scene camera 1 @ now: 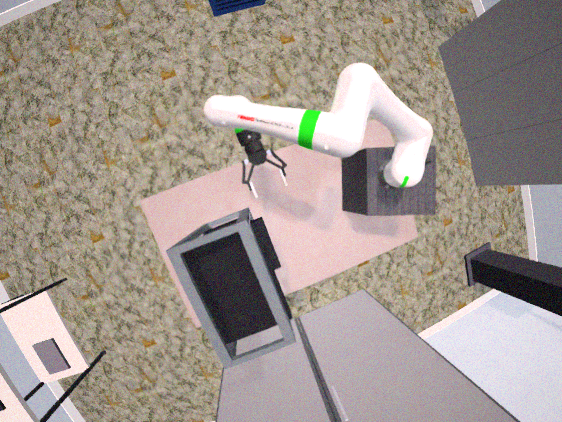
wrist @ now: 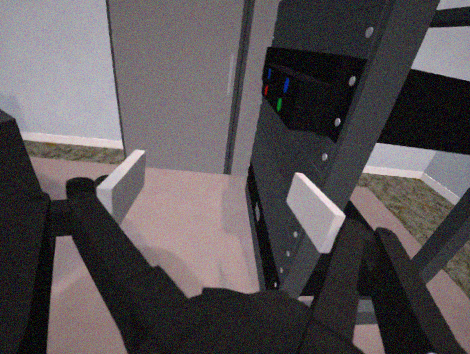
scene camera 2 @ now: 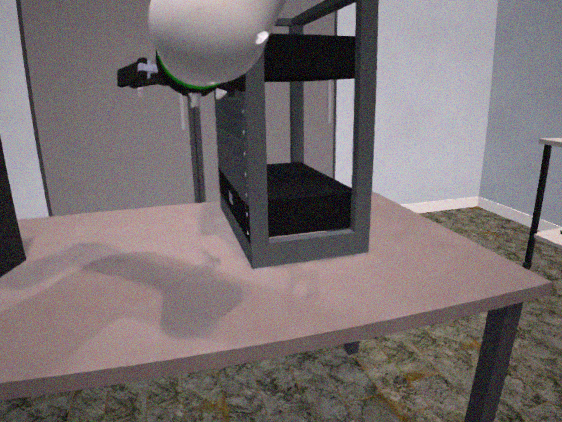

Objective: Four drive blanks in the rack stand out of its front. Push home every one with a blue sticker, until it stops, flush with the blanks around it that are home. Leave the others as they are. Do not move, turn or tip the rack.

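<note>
The dark grey rack (scene camera 1: pixel 182 270) (scene camera 2: pixel 366 125) (wrist: pixel 372 100) stands upright on the table. In the wrist view, its upper black unit (wrist: pixel 315 107) carries four small stickers at the front: a blue sticker (wrist: pixel 270 73) above a red sticker (wrist: pixel 266 90) on the left, and a blue sticker (wrist: pixel 286 84) above a green sticker (wrist: pixel 279 105) on the right. The outlines of the blanks are too dark to tell apart, as is how far each stands out. My gripper (scene camera 1: pixel 270 190) (wrist: pixel 221 178) is open and empty, in front of the rack, with its fingertips apart from it. The arm partly hides it in scene camera 2.
The pink table (scene camera 1: pixel 310 255) (scene camera 2: pixel 400 300) (wrist: pixel 185 200) bears the rack and a dark block (scene camera 1: pixel 355 182) (scene camera 2: pixel 7 225) (wrist: pixel 15 200) under the arm. A lower black unit (scene camera 2: pixel 310 200) (wrist: pixel 255 215) sits in the rack. A grey cabinet (scene camera 1: pixel 375 360) (scene camera 2: pixel 100 125) (wrist: pixel 175 75) stands beyond the table.
</note>
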